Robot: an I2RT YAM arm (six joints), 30 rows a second.
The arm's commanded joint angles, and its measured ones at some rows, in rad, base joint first. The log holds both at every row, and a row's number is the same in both.
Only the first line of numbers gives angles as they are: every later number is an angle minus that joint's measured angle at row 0.
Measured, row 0:
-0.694, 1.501, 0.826, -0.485, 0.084, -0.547
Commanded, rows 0 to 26:
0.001, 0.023, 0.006, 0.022, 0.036, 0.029
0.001, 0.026, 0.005, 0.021, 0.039, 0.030
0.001, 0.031, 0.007, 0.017, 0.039, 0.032
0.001, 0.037, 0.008, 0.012, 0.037, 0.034
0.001, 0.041, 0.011, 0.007, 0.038, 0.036
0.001, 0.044, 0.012, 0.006, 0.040, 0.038
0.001, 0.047, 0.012, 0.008, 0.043, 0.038
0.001, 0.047, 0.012, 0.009, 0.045, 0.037
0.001, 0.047, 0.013, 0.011, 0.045, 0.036
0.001, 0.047, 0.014, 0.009, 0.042, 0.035
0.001, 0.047, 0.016, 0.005, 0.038, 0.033
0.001, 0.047, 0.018, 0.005, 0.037, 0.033
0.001, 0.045, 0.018, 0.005, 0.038, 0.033
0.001, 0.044, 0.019, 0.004, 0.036, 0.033
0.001, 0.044, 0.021, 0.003, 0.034, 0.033
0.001, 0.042, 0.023, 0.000, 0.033, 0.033
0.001, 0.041, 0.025, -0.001, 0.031, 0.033
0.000, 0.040, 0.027, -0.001, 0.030, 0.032
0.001, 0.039, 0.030, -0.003, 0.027, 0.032
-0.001, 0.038, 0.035, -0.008, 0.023, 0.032
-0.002, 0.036, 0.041, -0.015, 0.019, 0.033
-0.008, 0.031, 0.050, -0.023, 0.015, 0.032
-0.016, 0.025, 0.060, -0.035, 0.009, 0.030
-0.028, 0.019, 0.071, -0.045, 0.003, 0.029
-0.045, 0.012, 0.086, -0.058, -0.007, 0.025
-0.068, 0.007, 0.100, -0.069, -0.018, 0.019
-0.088, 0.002, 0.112, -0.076, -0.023, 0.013
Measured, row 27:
-0.054, 0.018, 0.086, -0.038, 0.008, 0.022
